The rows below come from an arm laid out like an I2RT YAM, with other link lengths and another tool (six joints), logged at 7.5 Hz.
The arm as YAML. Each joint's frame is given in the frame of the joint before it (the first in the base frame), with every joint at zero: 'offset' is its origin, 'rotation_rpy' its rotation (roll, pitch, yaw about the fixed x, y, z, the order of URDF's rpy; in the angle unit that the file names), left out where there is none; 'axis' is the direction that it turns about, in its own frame. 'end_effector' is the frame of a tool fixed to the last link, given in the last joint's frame.
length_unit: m
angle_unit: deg
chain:
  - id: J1
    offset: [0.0, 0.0, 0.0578]
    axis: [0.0, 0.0, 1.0]
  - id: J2
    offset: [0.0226, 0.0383, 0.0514]
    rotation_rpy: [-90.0, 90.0, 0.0]
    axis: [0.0, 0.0, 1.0]
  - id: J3
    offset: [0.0, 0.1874, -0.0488]
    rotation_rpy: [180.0, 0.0, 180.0]
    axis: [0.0, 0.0, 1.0]
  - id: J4
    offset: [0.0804, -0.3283, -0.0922]
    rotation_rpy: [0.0, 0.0, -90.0]
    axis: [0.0, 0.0, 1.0]
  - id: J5
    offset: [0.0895, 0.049, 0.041]
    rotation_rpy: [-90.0, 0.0, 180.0]
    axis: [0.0, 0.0, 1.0]
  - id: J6
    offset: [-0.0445, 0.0, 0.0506]
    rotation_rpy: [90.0, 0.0, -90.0]
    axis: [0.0, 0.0, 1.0]
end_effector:
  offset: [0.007, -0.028, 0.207]
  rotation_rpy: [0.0, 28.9, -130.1]
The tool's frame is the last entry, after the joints.
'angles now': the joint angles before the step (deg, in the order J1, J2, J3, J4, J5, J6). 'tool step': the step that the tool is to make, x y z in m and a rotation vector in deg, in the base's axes. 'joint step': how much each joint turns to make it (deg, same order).
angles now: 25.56, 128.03, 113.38, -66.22, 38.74, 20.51
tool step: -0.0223, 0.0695, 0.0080, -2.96, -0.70, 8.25
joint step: 8.57, 0.00, 0.00, -0.76, 2.93, -0.17
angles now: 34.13, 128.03, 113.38, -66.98, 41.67, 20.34
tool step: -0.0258, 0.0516, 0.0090, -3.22, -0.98, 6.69
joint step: 7.10, -0.01, -0.01, -1.18, 3.17, -0.02
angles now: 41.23, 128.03, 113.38, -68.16, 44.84, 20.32
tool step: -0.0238, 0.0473, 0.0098, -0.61, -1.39, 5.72
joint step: 5.90, -0.58, 0.00, 0.00, 1.42, -0.01
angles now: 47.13, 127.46, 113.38, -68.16, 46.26, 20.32
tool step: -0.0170, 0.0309, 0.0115, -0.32, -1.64, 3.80
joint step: 4.01, -0.52, 0.27, 0.04, 1.46, 0.00
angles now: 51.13, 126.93, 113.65, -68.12, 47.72, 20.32
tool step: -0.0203, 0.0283, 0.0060, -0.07, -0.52, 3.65
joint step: 3.72, -0.23, 0.40, -0.37, 0.46, -0.01
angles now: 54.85, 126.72, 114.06, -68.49, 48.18, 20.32
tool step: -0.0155, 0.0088, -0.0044, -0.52, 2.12, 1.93
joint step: 1.46, -0.23, 0.06, -1.64, -1.51, -0.38
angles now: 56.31, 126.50, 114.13, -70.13, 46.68, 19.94
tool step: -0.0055, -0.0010, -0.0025, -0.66, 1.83, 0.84
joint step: 0.02, -0.36, -0.01, -1.21, -1.25, -0.97
